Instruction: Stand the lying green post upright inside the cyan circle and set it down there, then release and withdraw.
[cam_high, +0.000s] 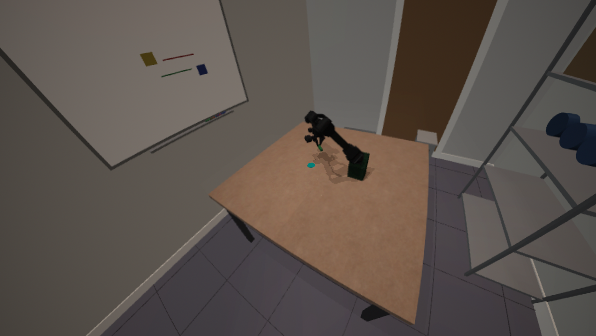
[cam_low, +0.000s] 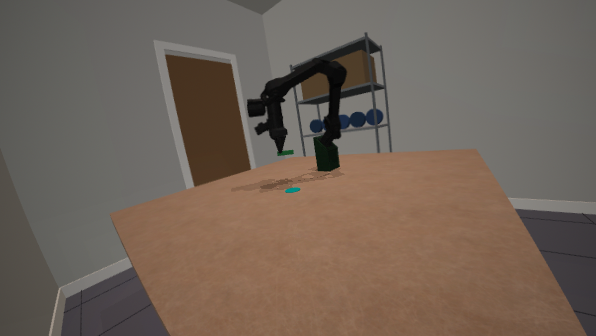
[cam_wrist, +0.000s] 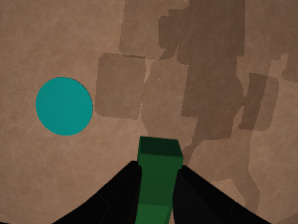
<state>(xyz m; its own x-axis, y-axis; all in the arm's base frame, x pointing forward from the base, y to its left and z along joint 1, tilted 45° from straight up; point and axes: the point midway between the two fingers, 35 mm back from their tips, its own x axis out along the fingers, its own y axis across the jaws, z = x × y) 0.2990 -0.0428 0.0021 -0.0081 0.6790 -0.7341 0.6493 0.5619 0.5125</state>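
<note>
The cyan circle lies 140 mm below my gripper tip, 70 mm to the left of it and 40 mm ahead of it. Also, from my gripper tip: green post (20 mm behind, 10 mm to the left).
</note>
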